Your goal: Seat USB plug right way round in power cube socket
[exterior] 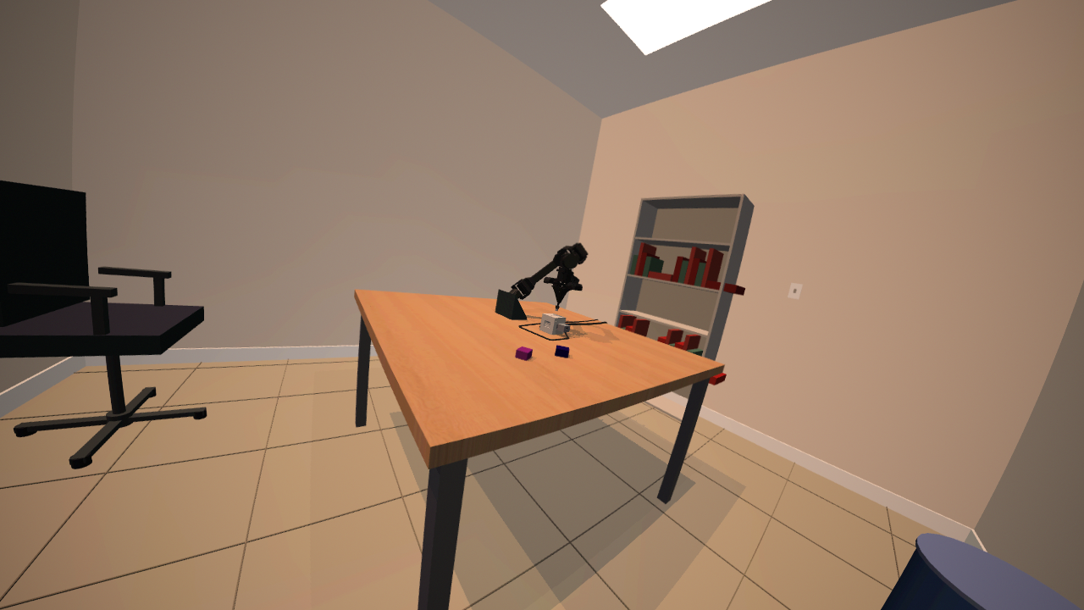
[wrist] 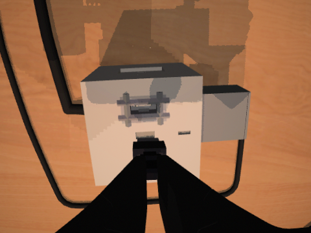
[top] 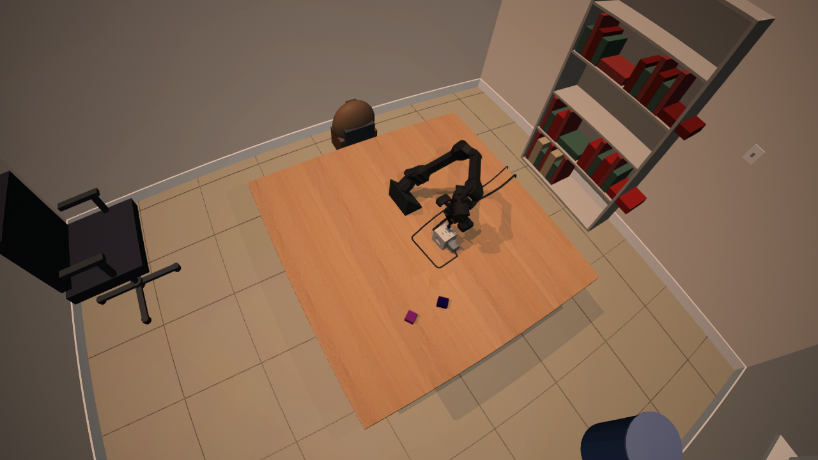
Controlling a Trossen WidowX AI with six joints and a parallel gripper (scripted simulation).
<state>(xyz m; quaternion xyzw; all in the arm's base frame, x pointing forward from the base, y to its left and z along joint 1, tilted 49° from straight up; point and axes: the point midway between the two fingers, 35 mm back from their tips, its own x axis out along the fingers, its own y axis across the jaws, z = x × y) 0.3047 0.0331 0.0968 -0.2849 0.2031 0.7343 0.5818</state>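
My gripper tip is now 20 mm above the black USB plug. From my gripper tip the other things lie so: framed USB socket 70 mm below, 10 mm to the left; dark blue cube 280 mm ahead, 160 mm to the right, 120 mm below; magenta cube 320 mm to the right, 280 mm ahead, 120 mm below.
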